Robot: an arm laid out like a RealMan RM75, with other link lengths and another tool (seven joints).
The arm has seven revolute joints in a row. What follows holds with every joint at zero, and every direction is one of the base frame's. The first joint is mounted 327.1 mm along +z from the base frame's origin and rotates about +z. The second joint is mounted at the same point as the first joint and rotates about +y. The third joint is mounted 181.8 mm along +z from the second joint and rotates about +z. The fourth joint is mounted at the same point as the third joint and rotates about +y. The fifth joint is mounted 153.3 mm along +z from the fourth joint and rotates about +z. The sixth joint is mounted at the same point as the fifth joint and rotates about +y. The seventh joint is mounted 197.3 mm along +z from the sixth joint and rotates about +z. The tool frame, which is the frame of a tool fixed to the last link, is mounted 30 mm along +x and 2 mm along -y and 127 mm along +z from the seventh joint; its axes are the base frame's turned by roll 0, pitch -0.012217 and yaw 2.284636 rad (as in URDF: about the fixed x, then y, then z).
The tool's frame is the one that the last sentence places.
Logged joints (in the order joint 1, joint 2, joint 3, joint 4, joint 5, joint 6, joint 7), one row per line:
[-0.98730, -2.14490, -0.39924, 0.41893, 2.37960, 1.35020, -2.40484]
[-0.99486, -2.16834, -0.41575, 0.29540, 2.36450, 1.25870, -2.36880]
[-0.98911, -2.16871, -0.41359, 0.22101, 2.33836, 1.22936, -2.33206]
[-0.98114, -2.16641, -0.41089, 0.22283, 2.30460, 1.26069, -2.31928]
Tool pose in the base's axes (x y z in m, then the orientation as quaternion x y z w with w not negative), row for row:
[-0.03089, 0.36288, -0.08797, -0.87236, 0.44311, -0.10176, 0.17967]
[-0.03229, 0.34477, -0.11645, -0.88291, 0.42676, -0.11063, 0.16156]
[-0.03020, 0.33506, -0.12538, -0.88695, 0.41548, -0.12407, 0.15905]
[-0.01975, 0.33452, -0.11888, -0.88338, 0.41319, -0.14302, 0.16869]
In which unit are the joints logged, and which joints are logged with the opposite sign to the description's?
The joints are logged in radians. Opposite sign: joint 3.
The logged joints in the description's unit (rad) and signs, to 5 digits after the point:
[-0.98730, -2.14490, 0.39924, 0.41893, 2.37960, 1.35020, -2.40484]
[-0.99486, -2.16834, 0.41575, 0.29540, 2.36450, 1.25870, -2.36880]
[-0.98911, -2.16871, 0.41359, 0.22101, 2.33836, 1.22936, -2.33206]
[-0.98114, -2.16641, 0.41089, 0.22283, 2.30460, 1.26069, -2.31928]

